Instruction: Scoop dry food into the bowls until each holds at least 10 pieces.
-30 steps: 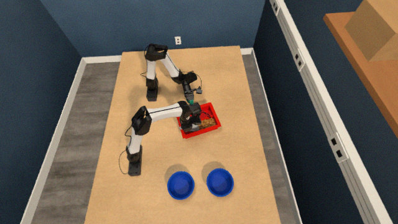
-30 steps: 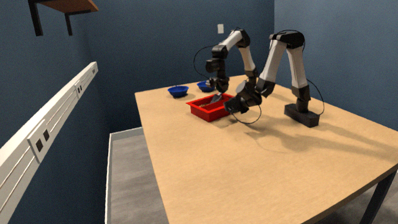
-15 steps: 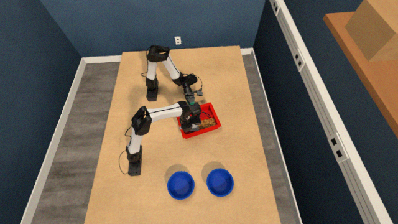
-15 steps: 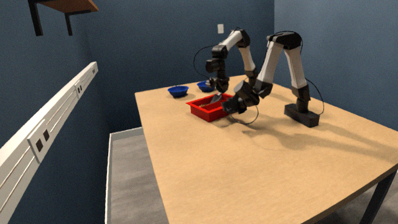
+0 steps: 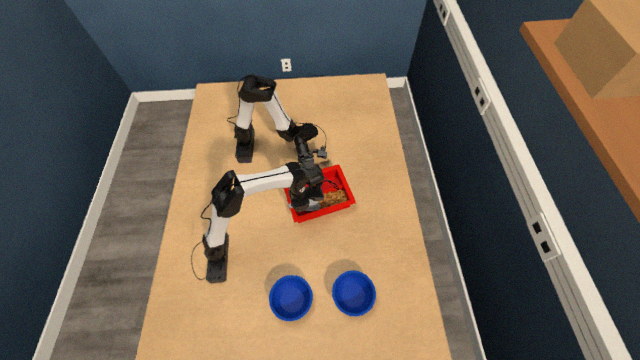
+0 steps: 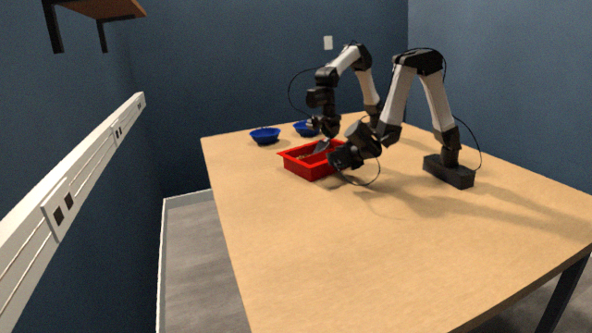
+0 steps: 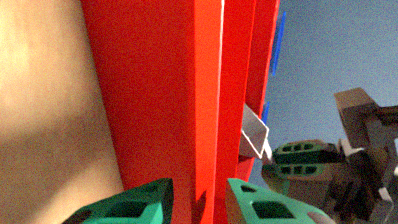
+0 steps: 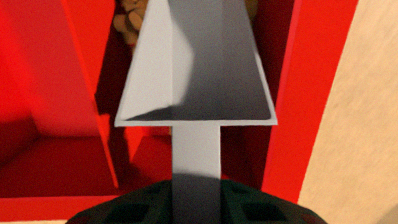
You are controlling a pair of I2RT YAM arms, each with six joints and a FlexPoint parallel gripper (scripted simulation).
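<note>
Now: right hand 3 cm short of the grey scoop, 3 cm above it and 1 cm to the right of it. From my right hand the other things lie so: red box 8 cm to the left, 7 cm ahead, 4 cm below.
</note>
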